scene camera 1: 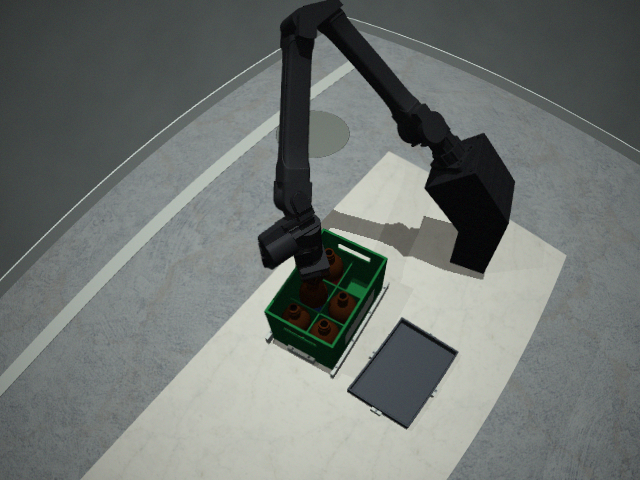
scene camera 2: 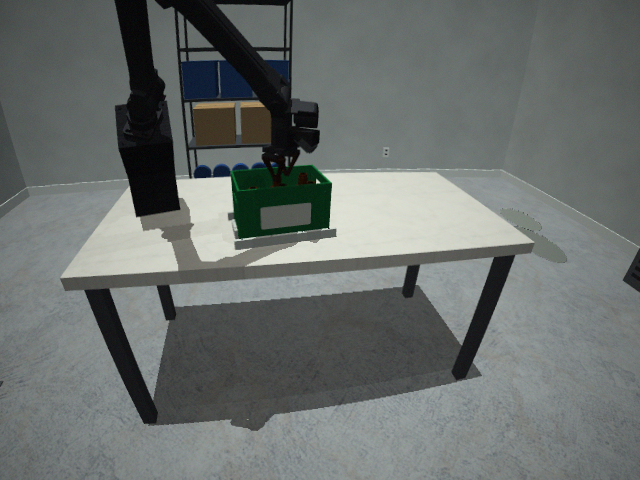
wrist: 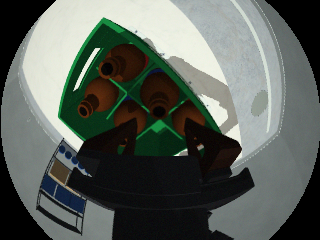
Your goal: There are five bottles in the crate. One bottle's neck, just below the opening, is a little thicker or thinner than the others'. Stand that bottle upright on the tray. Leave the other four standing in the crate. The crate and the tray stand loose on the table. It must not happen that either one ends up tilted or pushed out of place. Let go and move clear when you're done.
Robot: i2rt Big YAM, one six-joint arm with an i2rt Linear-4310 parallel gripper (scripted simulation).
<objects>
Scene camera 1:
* my gripper: 312,274
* crate: 358,273
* dark grey tray: 401,376
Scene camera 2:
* my gripper: 281,178
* crate: 265,211
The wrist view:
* my gripper: 161,122
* crate: 162,140
</objects>
